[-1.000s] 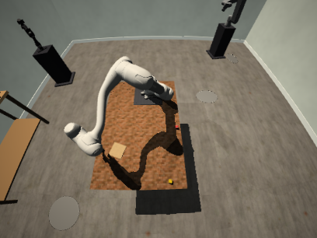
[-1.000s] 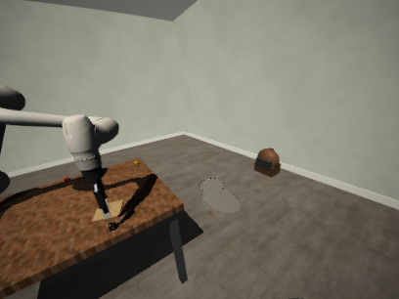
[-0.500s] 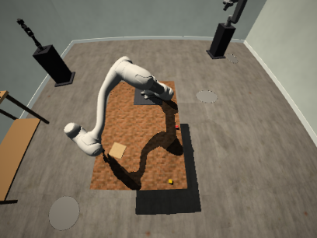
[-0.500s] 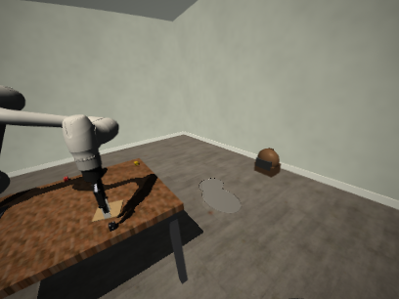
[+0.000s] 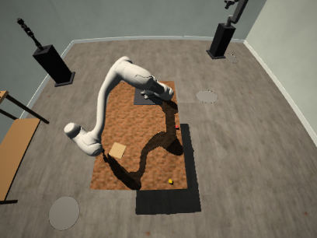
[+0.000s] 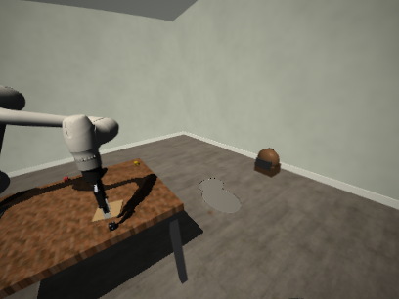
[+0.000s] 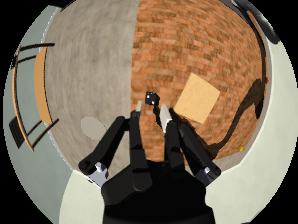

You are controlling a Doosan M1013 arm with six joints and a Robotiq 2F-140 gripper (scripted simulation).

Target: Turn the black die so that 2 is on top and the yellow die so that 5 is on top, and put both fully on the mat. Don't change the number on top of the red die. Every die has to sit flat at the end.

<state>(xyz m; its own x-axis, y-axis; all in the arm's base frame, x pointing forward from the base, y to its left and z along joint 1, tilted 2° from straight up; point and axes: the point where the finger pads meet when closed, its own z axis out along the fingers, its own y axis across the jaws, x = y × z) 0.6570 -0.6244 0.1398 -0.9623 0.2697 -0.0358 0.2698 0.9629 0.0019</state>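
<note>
Right now my hand is 110 mm above the black die. Also, from my hand: yellow die: 420 mm ahead, 620 mm to the left, 110 mm below; then tan mat: 30 mm ahead, 160 mm to the left, 120 mm below; then red die: 100 mm behind, 830 mm to the left, 110 mm below.
</note>
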